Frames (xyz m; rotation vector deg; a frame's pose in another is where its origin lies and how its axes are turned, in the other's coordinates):
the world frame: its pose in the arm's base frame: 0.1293 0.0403 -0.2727 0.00 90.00 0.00
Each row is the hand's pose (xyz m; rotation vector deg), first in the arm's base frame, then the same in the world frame.
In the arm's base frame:
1: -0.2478 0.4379 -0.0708 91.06 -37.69 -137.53
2: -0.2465 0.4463 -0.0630 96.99 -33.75 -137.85
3: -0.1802 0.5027 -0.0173 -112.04 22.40 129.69
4: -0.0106 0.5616 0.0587 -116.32 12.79 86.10
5: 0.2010 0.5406 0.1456 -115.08 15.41 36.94
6: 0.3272 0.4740 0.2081 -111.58 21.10 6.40
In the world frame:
1: -0.2019 0.3976 -0.3771 -162.01 38.05 32.93
2: -0.2097 0.4060 -0.3758 -164.31 32.13 28.59
3: -0.2554 0.4624 -0.3095 -163.79 7.85 11.96
4: -0.3314 0.5213 -0.1399 -145.16 -23.40 -21.67
5: -0.4183 0.5003 0.0717 -110.64 -38.10 -56.87
6: -0.4808 0.4337 0.1979 -85.25 -38.39 -76.00

